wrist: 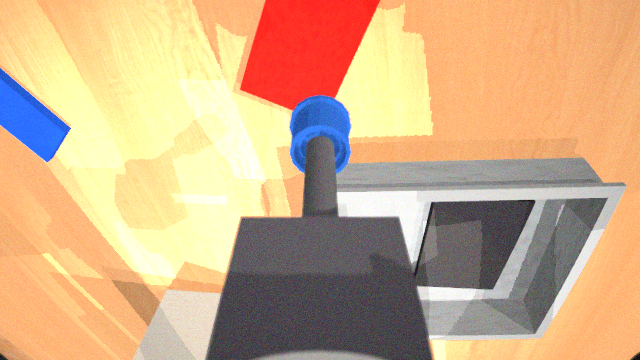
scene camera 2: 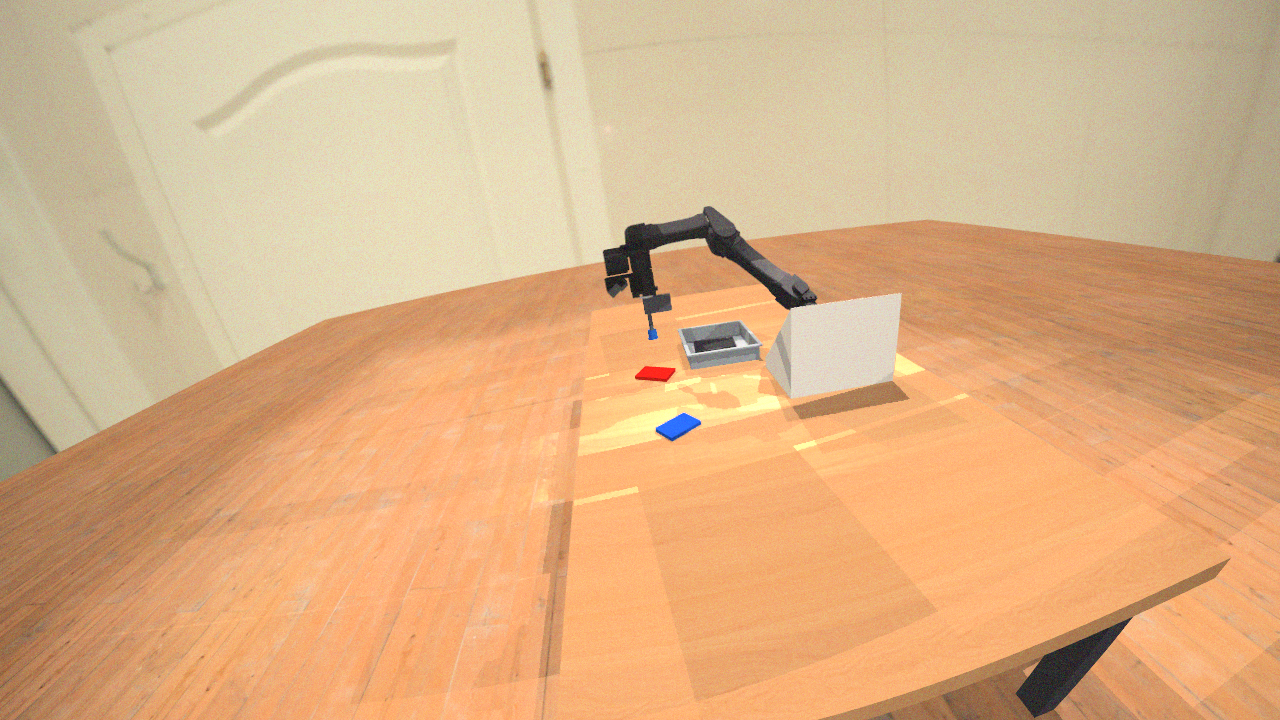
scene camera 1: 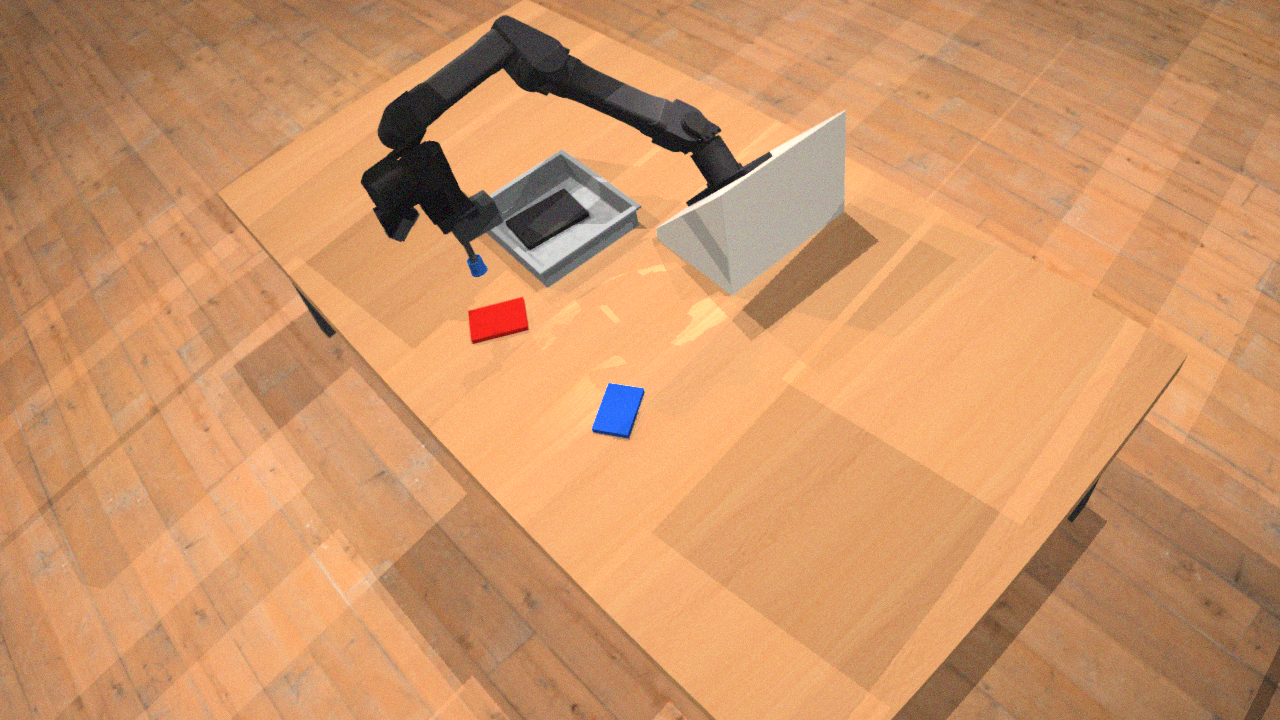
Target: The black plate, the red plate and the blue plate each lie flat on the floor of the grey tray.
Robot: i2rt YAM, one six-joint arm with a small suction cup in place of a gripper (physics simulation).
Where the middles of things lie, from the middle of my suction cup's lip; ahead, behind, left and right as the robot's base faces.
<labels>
The red plate [scene camera 1: 494, 321] lies 11 cm below my suction cup, 2 cm to the left of it and 1 cm ahead of it. Also, from my suction cup: grey tray [scene camera 1: 612, 213] 21 cm behind, 9 cm below, 7 cm to the right; then black plate [scene camera 1: 551, 216] 21 cm behind, 11 cm below, 9 cm to the right; then blue plate [scene camera 1: 620, 404] 32 cm to the left, 11 cm below, 1 cm ahead.
</labels>
